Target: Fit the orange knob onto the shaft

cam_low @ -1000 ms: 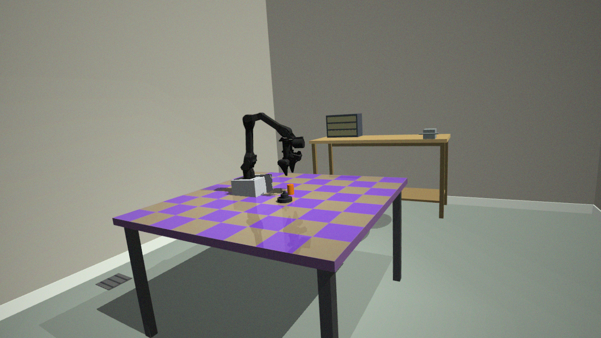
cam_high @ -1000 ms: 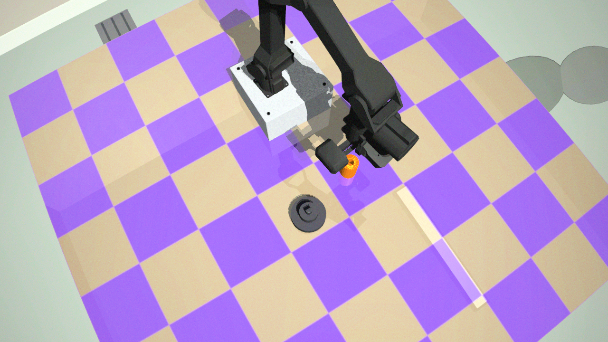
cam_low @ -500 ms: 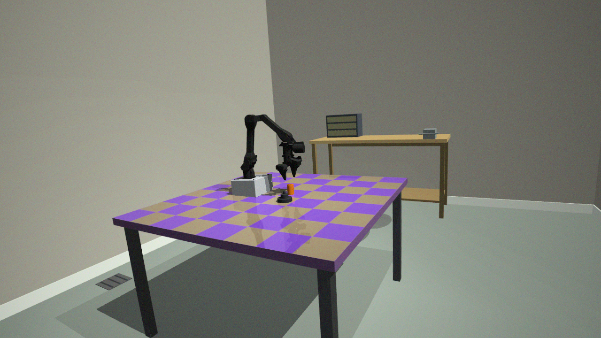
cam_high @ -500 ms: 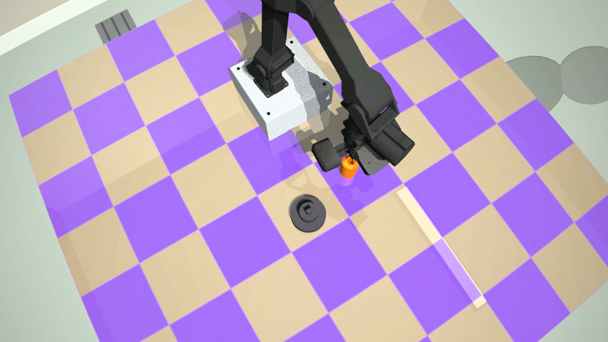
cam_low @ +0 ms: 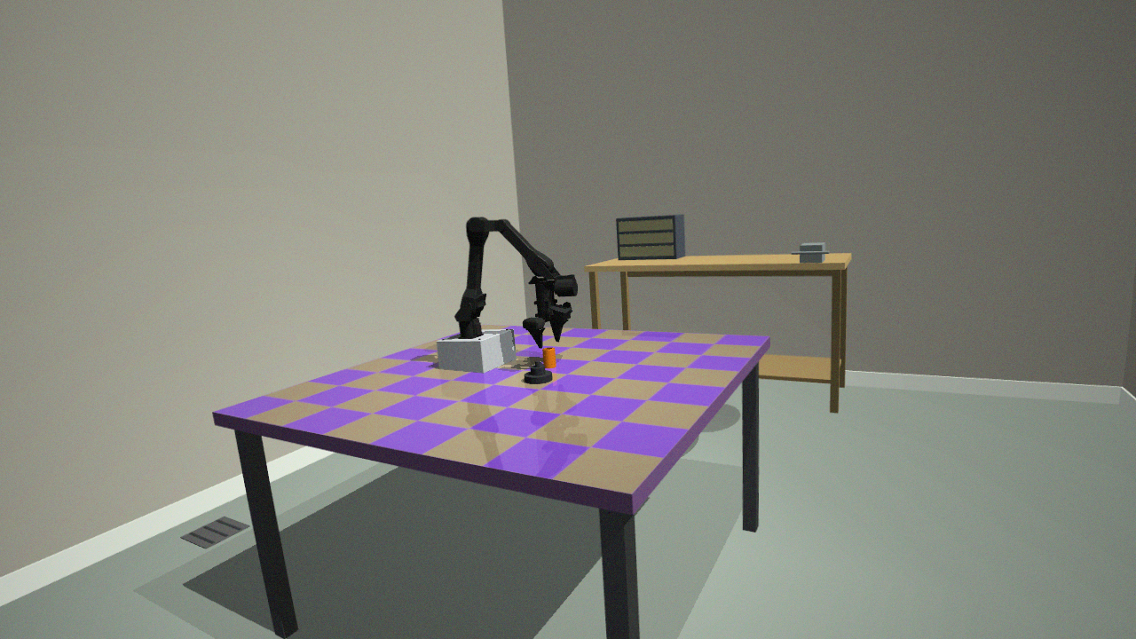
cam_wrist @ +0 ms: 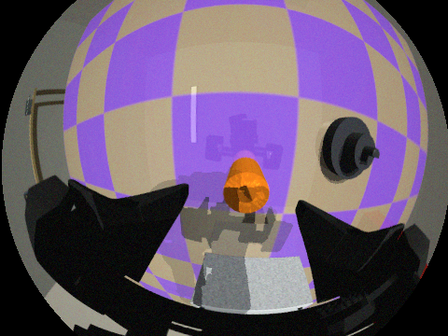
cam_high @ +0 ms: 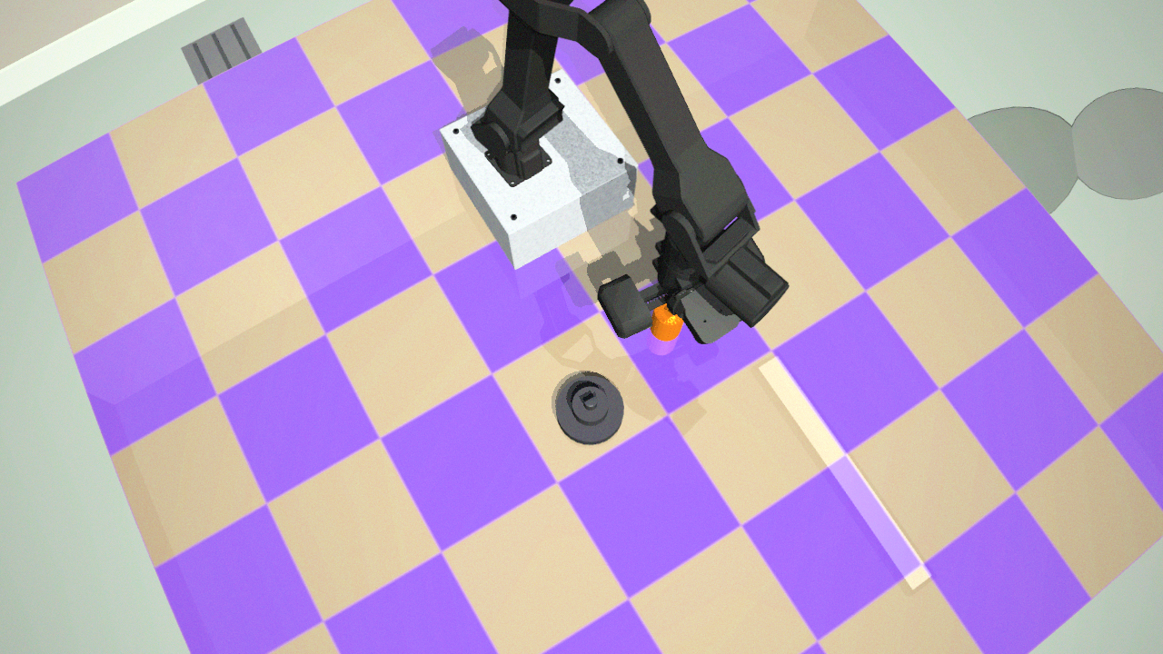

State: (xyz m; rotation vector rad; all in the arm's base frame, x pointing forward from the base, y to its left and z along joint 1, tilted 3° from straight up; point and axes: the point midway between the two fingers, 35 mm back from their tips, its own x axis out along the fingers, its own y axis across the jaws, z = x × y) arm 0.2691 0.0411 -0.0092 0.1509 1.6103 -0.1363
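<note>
My gripper tip is now 40 mm above the orange knob. Round my gripper tip: D-shaped shaft (150 mm to the right, 40 mm below, 30 mm ahead).
</note>
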